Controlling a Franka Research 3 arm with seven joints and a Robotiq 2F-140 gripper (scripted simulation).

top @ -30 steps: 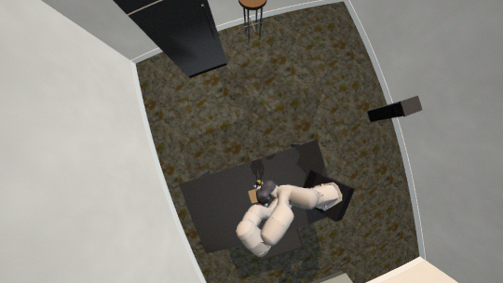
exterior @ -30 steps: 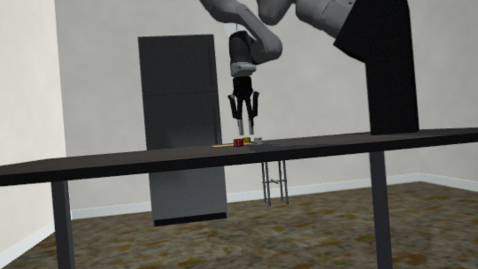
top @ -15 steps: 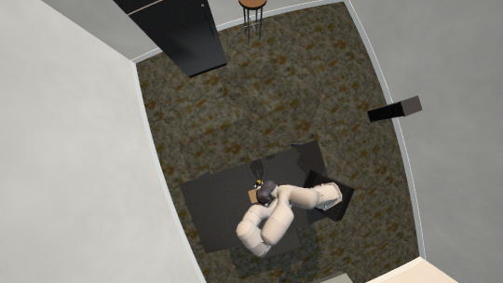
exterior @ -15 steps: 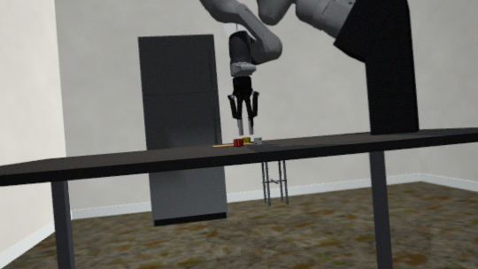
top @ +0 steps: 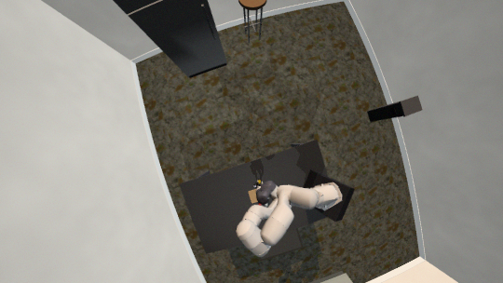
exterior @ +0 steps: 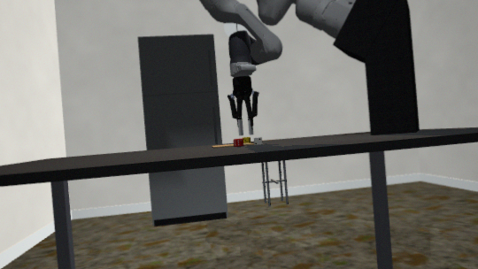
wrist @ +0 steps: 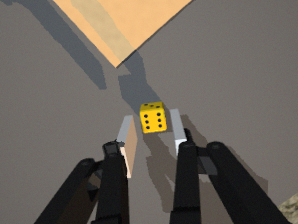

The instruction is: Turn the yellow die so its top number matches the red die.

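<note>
Right now the yellow die is 5 cm below my hand. Also, from my hand: white die (11 cm ahead, 24 cm to the left, 5 cm below); then red die (16 cm ahead, 19 cm to the left, 5 cm below); then tan mat (12 cm ahead, 9 cm to the left, 6 cm below).
</note>
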